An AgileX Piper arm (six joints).
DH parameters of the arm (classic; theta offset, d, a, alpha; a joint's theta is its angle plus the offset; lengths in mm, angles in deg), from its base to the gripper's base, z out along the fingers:
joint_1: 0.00 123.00 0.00 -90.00
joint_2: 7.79 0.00 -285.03 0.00
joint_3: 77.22 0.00 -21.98 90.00
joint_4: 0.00 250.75 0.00 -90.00
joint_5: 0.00 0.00 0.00 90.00
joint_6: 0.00 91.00 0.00 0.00
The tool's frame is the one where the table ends.
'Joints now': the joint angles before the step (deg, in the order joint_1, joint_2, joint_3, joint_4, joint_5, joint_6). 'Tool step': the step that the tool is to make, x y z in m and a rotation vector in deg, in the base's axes. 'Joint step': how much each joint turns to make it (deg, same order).
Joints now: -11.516, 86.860, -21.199, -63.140, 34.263, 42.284
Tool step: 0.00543, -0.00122, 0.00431, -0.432, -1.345, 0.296
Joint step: 0.001, -0.344, -1.090, -0.284, 0.001, -0.058
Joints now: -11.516, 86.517, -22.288, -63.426, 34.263, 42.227
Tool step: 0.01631, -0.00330, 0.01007, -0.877, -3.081, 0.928
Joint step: 0.000, 0.058, -3.323, -0.631, -0.229, -0.342
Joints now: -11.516, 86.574, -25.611, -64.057, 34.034, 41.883
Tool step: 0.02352, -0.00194, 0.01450, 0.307, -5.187, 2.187
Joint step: -0.001, 0.059, -4.584, -0.060, -2.350, -1.086
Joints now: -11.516, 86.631, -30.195, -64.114, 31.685, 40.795
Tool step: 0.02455, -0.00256, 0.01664, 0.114, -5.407, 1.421
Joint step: 0.000, 0.573, -5.157, 0.000, -1.949, -0.345
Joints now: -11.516, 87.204, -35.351, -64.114, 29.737, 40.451
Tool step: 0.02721, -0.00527, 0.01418, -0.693, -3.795, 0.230
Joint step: 0.001, 2.464, -6.246, -0.059, -0.229, -0.055
